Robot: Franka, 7 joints.
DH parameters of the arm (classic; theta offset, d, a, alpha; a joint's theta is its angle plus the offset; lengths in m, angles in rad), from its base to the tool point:
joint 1: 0 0.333 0 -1.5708
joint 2: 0 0 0 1.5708
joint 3: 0 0.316 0.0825 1.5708
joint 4: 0 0 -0.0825 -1.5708
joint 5: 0 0.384 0 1.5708
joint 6: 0 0 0.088 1.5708
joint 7: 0 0.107 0 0
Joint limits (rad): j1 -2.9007..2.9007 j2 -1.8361..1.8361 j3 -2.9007..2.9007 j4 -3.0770..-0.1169 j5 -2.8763..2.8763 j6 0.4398..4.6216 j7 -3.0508..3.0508
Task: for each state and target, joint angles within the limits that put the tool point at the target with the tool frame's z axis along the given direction. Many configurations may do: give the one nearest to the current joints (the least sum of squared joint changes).
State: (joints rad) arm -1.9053 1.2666 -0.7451 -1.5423 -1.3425 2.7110 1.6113
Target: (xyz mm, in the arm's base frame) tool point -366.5 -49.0 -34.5 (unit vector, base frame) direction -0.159 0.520 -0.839
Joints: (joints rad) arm -2.2533 1.0703 -0.6848 -2.3077 -1.4028 3.1659 1.6113
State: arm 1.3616 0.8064 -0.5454 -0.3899 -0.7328 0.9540 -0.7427
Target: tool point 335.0 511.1 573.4 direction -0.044 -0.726 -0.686
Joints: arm 1.2959 0.6529 -0.4099 -0.7571 -0.3146 0.7064 -0.7427
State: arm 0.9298 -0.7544 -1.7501 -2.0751 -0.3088 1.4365 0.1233
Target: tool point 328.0 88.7 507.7 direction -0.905 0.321 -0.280
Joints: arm 1.4905 -0.8952 -1.1279 -2.2562 0.3876 1.1186 0.1233
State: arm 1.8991 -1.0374 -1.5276 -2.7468 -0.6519 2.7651 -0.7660
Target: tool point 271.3 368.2 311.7 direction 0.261 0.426 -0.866
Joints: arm 2.2481 -0.1891 -1.4577 -2.6092 -0.8438 3.0740 -0.7660
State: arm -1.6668 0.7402 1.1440 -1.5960 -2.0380 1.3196 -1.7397
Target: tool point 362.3 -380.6 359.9 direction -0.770 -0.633 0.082
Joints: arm -1.6315 0.5347 1.2051 -2.1105 -1.7086 0.8860 -1.7397
